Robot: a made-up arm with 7 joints.
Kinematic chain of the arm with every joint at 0, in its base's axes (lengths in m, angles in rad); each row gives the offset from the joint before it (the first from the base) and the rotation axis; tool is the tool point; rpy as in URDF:
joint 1: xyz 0 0 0.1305 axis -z
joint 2: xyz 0 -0.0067 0.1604 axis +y
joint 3: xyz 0 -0.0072 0.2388 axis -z
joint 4: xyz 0 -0.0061 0.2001 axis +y
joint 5: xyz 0 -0.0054 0.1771 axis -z
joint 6: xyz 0 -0.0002 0.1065 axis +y
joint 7: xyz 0 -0.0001 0.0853 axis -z
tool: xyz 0 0 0 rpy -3.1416 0 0
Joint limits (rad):
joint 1: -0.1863..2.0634
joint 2: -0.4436..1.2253
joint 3: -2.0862..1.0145
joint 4: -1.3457..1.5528
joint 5: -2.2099..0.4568
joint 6: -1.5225..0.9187
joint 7: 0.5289..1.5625
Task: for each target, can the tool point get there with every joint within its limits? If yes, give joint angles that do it. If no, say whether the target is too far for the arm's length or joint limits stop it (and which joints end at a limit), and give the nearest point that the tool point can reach.
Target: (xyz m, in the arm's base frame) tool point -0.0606 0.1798 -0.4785
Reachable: no: joint limits stop it (at a limit: joint 1, joint 2, joint 4, joint 6) | nearest point 0.4422 0.1623 0.1137 | short by 0.777 m
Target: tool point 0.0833 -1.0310 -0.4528
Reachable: no: too far | nearest point 0.0503 -0.6221 0.1366 | short by 0.718 m
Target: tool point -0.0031 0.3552 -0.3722
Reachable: no: joint limits stop it (at a limit: joint 1, joint 2, joint 4, joint 6) | nearest point 0.4184 0.2330 0.1425 | short by 0.676 m
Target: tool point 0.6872 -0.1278 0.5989
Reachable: yes | joints -0.0057 1.0036 -1.8219 -0.3802 -1.2991 -0.9070 0.8273
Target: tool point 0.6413 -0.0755 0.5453
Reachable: yes | joints 0.3113 0.7519 -0.5328 1.0992 -0.8032 -0.2607 0.9747
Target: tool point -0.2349 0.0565 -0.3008
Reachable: no: joint limits stop it (at a limit: joint 1, joint 2, joint 4, joint 6) | nearest point -0.3360 -0.3434 0.1225 | short by 0.591 m
